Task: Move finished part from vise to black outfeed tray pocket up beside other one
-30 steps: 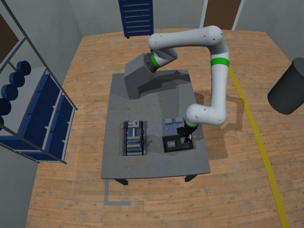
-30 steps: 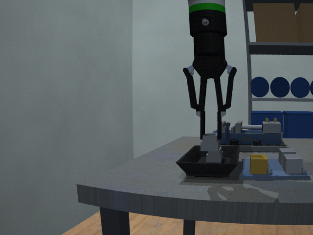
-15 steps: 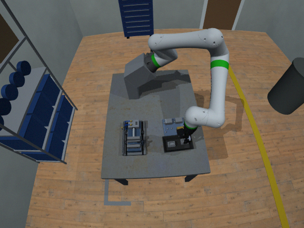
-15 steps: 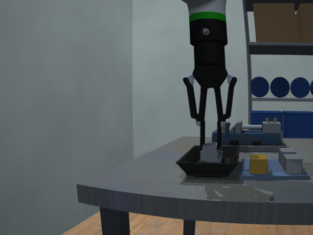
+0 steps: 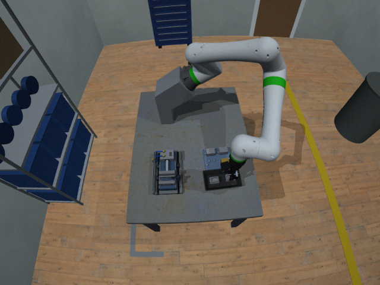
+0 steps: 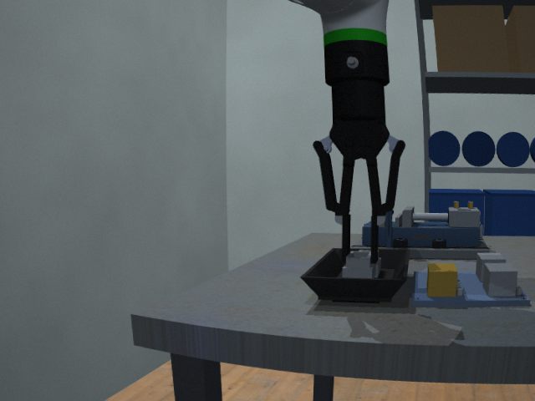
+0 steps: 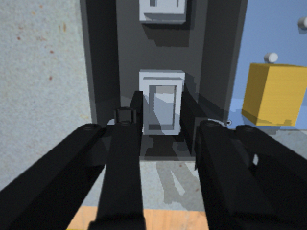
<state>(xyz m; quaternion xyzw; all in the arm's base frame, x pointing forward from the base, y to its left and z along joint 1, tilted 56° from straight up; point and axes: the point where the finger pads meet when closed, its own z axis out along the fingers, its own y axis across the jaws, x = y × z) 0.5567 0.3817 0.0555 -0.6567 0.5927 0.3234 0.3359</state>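
My hand is 4 cm above the pocketed block. Round my hand: yellow block 12 cm behind, 6 cm below, 2 cm to the right; blue fixture plate 16 cm behind, 8 cm below, 7 cm to the right.
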